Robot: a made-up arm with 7 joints.
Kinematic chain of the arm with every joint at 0, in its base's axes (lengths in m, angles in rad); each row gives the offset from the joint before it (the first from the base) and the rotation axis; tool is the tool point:
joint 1: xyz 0 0 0.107 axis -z
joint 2: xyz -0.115 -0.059 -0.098 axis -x
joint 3: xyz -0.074 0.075 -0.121 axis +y
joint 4: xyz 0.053 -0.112 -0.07 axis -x
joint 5: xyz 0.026 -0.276 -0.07 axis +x
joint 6: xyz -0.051 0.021 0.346 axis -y
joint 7: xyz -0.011 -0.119 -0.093 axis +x
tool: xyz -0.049 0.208 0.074
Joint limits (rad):
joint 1: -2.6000..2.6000
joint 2: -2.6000..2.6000
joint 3: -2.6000..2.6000
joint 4: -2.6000..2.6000
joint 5: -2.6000..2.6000
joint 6: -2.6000..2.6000
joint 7: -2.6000..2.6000
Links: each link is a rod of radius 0.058 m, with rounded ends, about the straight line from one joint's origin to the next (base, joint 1, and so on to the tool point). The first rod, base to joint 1, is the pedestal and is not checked.
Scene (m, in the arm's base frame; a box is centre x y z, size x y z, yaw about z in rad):
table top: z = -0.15
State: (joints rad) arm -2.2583 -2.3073 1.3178 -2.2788 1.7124 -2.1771 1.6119
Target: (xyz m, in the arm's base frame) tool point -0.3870 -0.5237 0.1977
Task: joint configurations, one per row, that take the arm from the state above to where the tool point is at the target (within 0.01 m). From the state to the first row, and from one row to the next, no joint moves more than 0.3 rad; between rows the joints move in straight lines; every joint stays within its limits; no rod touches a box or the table.
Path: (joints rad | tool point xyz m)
1: -1.9713 -2.3439 1.4351 -2.1896 1.8234 -2.0235 1.7354 | 0.4195 -0.3578 0.6427
2: -1.6843 -2.3805 1.5524 -2.1004 1.9343 -1.8698 1.8589 | 0.3750 -0.4795 0.6073
3: -1.3973 -2.4171 1.6697 -2.0112 2.0453 -1.7162 1.9824 | 0.2908 -0.5904 0.5563
4: -1.1103 -2.4536 1.7870 -1.9220 2.1562 -1.5625 2.1060 | 0.1697 -0.6733 0.4920
5: -0.8233 -2.4902 1.9042 -1.8328 2.2672 -1.4089 2.2295 | 0.0229 -0.7130 0.4187
6: -0.5364 -2.5268 2.0215 -1.7437 2.3781 -1.2552 2.3530 | -0.1319 -0.7003 0.3415
7: -0.2494 -2.5634 2.1388 -1.6545 2.4891 -1.1016 2.4765 | -0.2747 -0.6345 0.2661
8: 0.0376 -2.6000 2.2561 -1.5653 2.6000 -0.9479 2.6000 | -0.3870 -0.5237 0.1977

